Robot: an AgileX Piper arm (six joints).
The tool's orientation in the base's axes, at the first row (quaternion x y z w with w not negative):
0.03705 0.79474 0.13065 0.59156
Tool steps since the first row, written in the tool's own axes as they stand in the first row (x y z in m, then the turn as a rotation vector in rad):
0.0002 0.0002 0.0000 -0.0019 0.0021 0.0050
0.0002 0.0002 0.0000 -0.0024 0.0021 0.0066
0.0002 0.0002 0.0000 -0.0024 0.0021 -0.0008
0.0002 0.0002 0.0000 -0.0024 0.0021 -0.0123
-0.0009 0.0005 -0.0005 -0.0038 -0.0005 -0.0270
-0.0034 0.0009 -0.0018 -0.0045 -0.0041 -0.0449
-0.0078 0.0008 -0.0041 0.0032 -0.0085 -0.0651
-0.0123 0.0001 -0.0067 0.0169 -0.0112 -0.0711
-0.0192 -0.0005 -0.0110 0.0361 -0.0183 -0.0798
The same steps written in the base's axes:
-0.0001 0.0002 -0.0001 0.0051 0.0024 0.0010
-0.0001 0.0002 -0.0001 0.0068 0.0026 0.0010
-0.0001 0.0002 -0.0001 -0.0002 0.0014 0.0030
-0.0001 0.0002 -0.0001 -0.0112 -0.0005 0.0060
-0.0003 0.0002 0.0011 -0.0245 -0.0057 0.0106
-0.0008 -0.0002 0.0039 -0.0409 -0.0123 0.0151
-0.0017 -0.0016 0.0086 -0.0620 -0.0182 0.0122
-0.0027 -0.0036 0.0133 -0.0715 -0.0188 0.0004
-0.0047 -0.0064 0.0207 -0.0848 -0.0230 -0.0170

